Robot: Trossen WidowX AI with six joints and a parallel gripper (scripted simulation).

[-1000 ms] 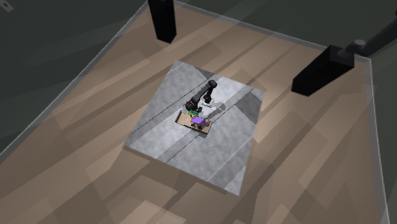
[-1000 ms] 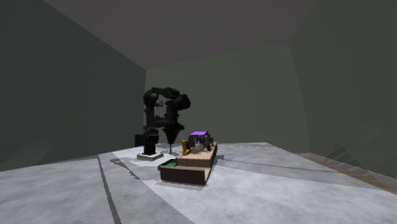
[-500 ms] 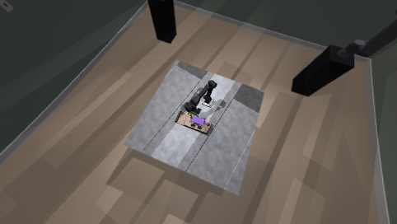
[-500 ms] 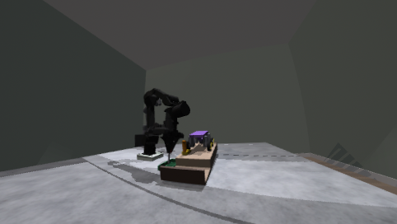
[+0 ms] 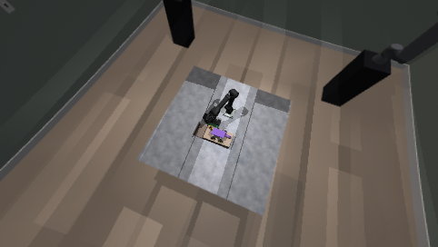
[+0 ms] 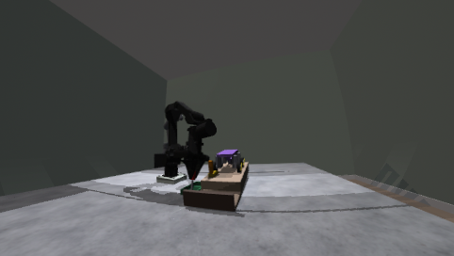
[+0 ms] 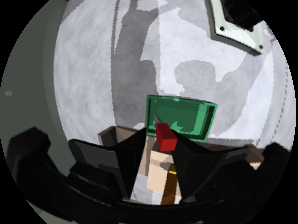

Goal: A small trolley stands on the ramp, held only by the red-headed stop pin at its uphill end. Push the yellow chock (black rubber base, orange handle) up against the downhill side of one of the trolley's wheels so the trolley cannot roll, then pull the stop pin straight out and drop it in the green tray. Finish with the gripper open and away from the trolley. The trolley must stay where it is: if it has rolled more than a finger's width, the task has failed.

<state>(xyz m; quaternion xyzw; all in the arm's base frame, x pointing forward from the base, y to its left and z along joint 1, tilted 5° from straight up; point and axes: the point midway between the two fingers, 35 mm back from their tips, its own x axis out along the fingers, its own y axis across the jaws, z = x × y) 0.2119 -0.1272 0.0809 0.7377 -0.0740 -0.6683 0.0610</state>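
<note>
Right now my gripper tip is 30 mm to the right of the green tray and 60 mm above it. The rest, counted from my gripper tip: wooden ramp 110 mm ahead, 140 mm to the left, 10 mm below; red-headed stop pin 10 mm below; yellow chock 70 mm ahead, 50 mm to the left, 30 mm above.
</note>
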